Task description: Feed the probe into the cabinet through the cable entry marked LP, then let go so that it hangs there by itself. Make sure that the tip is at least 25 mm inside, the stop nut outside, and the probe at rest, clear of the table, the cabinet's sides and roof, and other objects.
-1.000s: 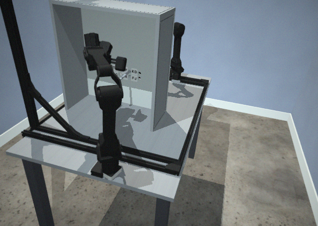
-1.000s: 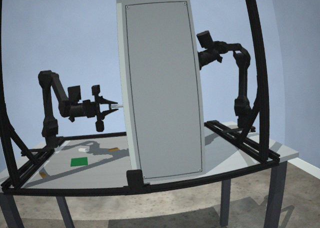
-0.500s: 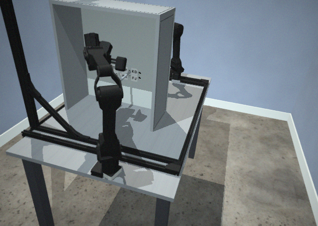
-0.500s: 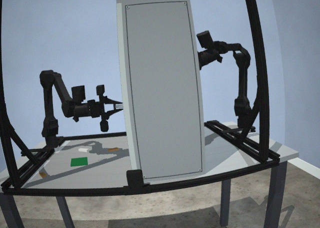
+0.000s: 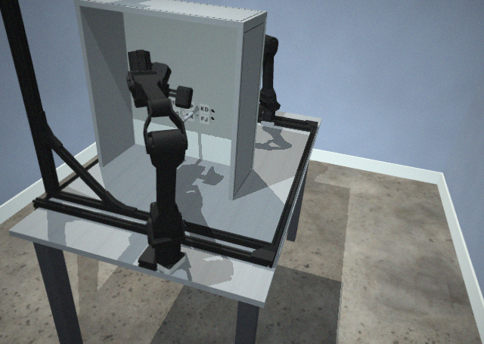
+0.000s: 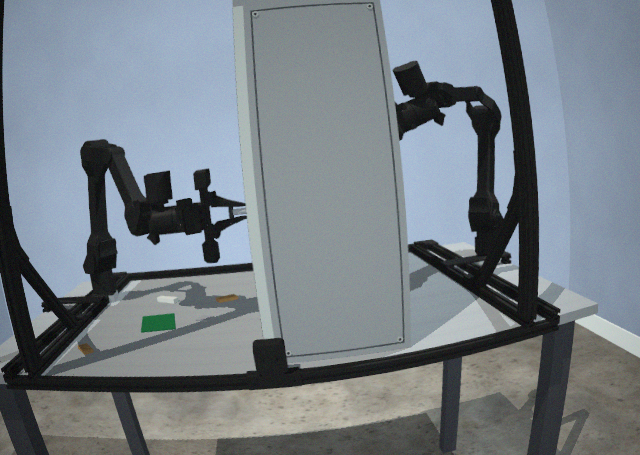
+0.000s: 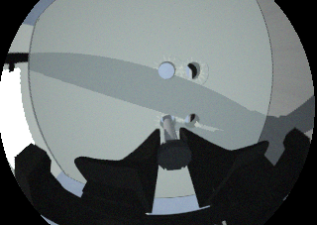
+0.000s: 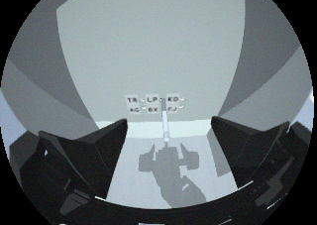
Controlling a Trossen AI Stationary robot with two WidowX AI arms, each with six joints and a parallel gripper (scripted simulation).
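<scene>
The LP label is 7 cm to the right of my left hand, 3 cm behind it and 1 cm above it. Also, from my left hand: white block (20 cm to the left, 20 cm below, 12 cm ahead); rod (10 cm to the right); green patch (21 cm below, 19 cm to the left, 5 cm behind).
</scene>
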